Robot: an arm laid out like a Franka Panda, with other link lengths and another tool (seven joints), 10 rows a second.
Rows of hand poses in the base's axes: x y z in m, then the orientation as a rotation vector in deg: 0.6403, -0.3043, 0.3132, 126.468, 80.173, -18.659; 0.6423, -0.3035, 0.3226, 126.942, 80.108, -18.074; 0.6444, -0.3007, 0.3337, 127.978, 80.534, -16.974; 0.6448, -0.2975, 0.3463, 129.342, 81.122, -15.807; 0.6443, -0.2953, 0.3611, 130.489, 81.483, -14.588; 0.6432, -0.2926, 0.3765, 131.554, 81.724, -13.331; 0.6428, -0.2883, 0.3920, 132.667, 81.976, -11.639; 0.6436, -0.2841, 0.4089, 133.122, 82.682, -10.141; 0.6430, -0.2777, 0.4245, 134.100, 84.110, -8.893; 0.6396, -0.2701, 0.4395, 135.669, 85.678, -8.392; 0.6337, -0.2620, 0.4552, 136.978, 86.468, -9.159; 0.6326, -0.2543, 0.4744, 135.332, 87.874, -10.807; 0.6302, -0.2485, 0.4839, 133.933, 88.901, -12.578
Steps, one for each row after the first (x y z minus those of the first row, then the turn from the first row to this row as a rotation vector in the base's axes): 0.0020, 0.0008, 0.0094, 0.502, -0.275, -0.139; 0.0041, 0.0036, 0.0205, 1.805, -0.518, -0.171; 0.0045, 0.0068, 0.0331, 3.451, -0.631, -0.256; 0.0040, 0.0090, 0.0479, 4.851, -0.920, -0.355; 0.0029, 0.0117, 0.0633, 6.151, -1.294, -0.474; 0.0025, 0.0160, 0.0788, 7.635, -1.905, -0.529; 0.0033, 0.0202, 0.0957, 8.771, -2.388, -0.084; 0.0027, 0.0266, 0.1113, 10.539, -2.240, 0.448; -0.0007, 0.0342, 0.1263, 12.565, -1.388, 0.634; -0.0066, 0.0423, 0.1420, 13.638, -0.190, 0.303; -0.0077, 0.0500, 0.1612, 12.516, 0.888, 1.463; -0.0101, 0.0558, 0.1707, 11.393, 1.977, 2.296
